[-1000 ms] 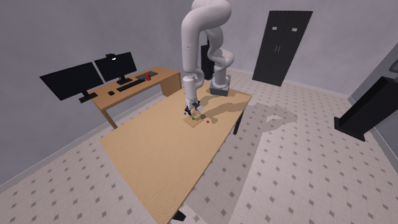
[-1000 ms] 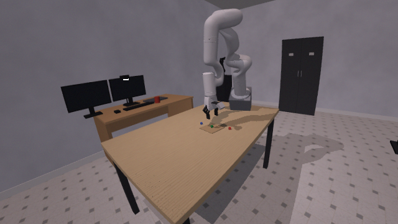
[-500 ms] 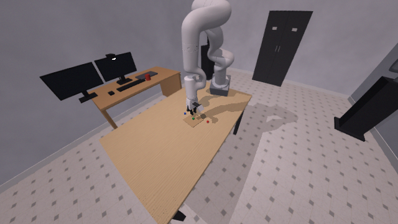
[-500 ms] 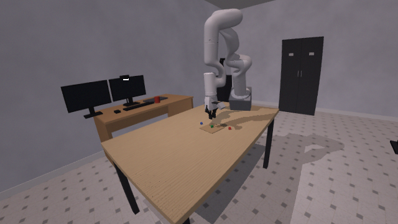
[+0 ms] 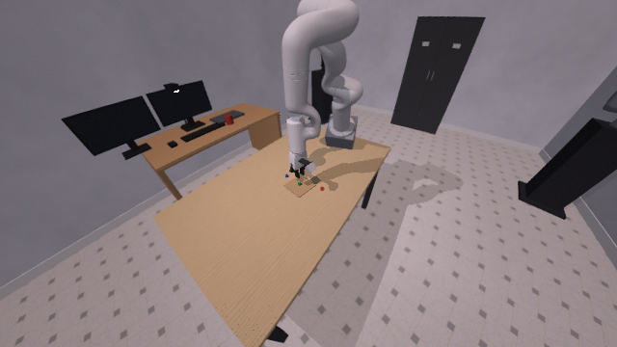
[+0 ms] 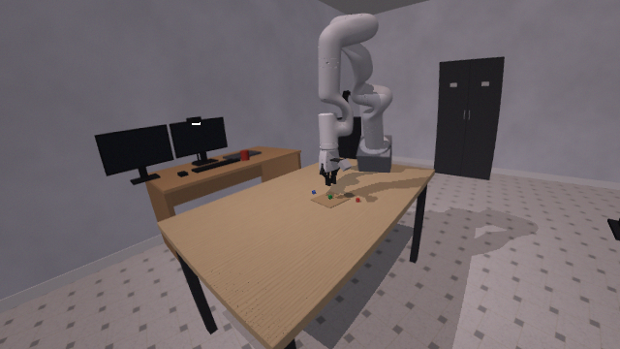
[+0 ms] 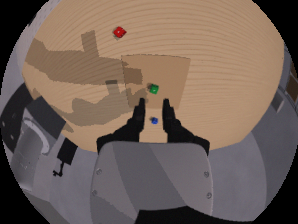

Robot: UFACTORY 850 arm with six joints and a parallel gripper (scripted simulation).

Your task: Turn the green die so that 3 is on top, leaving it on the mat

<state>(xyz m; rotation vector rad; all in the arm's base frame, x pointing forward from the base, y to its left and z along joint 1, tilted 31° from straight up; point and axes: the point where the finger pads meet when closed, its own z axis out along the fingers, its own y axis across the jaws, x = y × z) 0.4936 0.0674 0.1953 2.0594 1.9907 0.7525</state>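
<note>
Right now my hand is 90 mm above the green die and 10 mm to the left of it. Also, from my hand: red die: 110 mm to the left, 90 mm below, 70 mm behind; then tan mat: 100 mm below; then blue die: 120 mm to the right, 90 mm below, 10 mm ahead.
</note>
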